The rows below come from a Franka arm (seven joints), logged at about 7 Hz.
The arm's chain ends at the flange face. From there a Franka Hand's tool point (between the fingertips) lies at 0.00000 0.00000 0.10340 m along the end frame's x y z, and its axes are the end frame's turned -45 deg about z.
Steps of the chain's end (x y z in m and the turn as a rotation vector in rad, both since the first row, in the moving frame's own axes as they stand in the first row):
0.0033 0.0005 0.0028 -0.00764 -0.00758 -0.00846
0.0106 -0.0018 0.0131 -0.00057 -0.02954 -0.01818
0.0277 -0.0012 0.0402 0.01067 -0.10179 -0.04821
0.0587 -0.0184 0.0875 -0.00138 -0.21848 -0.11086
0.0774 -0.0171 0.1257 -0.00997 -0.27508 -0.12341
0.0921 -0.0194 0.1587 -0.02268 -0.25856 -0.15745
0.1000 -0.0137 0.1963 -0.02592 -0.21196 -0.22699
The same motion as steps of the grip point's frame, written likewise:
0.0009 0.0027 0.0028 -0.00004 -0.01076 -0.00846
0.0065 0.0041 0.0131 0.02048 -0.02129 -0.01818
0.0136 0.0107 0.0397 0.07952 -0.06443 -0.04821
0.0377 0.0137 0.0850 0.15351 -0.15546 -0.11086
0.0451 0.0248 0.1218 0.18746 -0.20156 -0.12341
0.0572 0.0360 0.1552 0.16679 -0.19887 -0.15745
0.0618 0.0496 0.1940 0.13155 -0.16821 -0.22699

